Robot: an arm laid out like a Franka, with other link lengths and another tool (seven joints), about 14 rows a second.
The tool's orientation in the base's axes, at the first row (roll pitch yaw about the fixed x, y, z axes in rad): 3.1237, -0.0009, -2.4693
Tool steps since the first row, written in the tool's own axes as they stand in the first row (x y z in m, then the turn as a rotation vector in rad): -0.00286, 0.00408, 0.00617, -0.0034, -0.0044, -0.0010; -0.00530, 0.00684, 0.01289, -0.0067, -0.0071, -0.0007; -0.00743, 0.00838, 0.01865, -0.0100, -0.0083, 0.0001; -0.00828, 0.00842, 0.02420, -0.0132, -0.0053, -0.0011; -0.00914, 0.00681, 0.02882, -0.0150, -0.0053, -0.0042; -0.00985, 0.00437, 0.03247, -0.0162, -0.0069, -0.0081; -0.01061, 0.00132, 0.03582, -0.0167, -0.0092, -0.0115; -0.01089, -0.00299, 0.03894, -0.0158, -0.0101, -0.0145; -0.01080, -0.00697, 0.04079, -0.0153, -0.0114, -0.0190; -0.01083, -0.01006, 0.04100, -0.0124, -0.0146, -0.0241; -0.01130, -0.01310, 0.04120, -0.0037, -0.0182, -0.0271; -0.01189, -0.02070, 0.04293, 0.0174, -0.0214, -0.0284; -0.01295, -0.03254, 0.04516, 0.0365, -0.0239, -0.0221
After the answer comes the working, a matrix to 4 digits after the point.
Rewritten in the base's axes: -0.00038, 0.00506, -0.00610, 0.0054, -0.0013, 0.0009; -0.00027, 0.00882, -0.01277, 0.0097, -0.0014, 0.0006; 0.00037, 0.01143, -0.01850, 0.0130, -0.0003, -0.0003; 0.00095, 0.01207, -0.02405, 0.0136, 0.0041, 0.0010; 0.00257, 0.01141, -0.02870, 0.0151, 0.0051, 0.0041; 0.00460, 0.00999, -0.03240, 0.0171, 0.0046, 0.0080; 0.00705, 0.00812, -0.03580, 0.0189, 0.0030, 0.0113; 0.00992, 0.00497, -0.03900, 0.0188, 0.0017, 0.0143; 0.01231, 0.00182, -0.04092, 0.0193, 0.0004, 0.0188; 0.01425, -0.00057, -0.04118, 0.0191, -0.0040, 0.0238; 0.01651, -0.00266, -0.04144, 0.0145, -0.0123, 0.0268; 0.02168, -0.00821, -0.04330, 0.0000, -0.0280, 0.0280; 0.02986, -0.01678, -0.04575, -0.0134, -0.0417, 0.0217
The tool's axes in the first row as the columns of a matrix, in the base's axes (rounded; the answer above uses it unrounded):
-0.7824, -0.6227, -0.0118
-0.6228, 0.7823, 0.0134
0.0009, 0.0179, -0.9998

